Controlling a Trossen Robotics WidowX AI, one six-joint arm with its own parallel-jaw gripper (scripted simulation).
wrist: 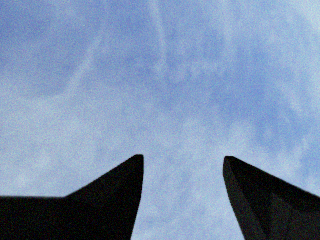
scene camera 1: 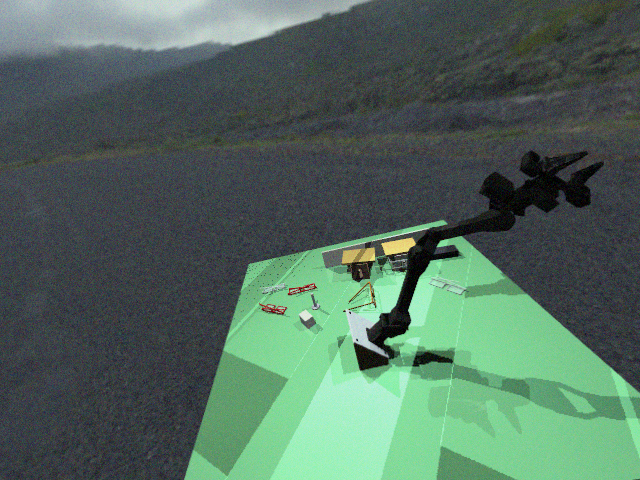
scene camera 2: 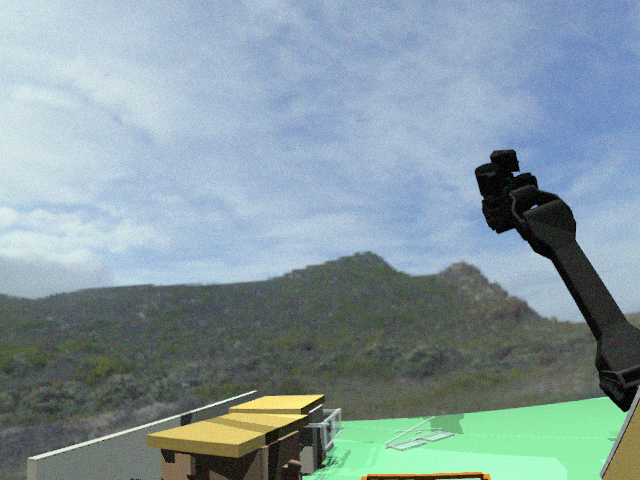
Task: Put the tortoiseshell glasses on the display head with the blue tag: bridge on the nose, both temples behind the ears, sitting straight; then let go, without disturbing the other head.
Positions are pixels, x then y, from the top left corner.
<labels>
My gripper shows in the wrist view [183, 163], in scene camera 1 and in scene camera 2. One and the same spot on my gripper: [scene camera 2: 507, 161] is [scene camera 1: 525, 173].
</labels>
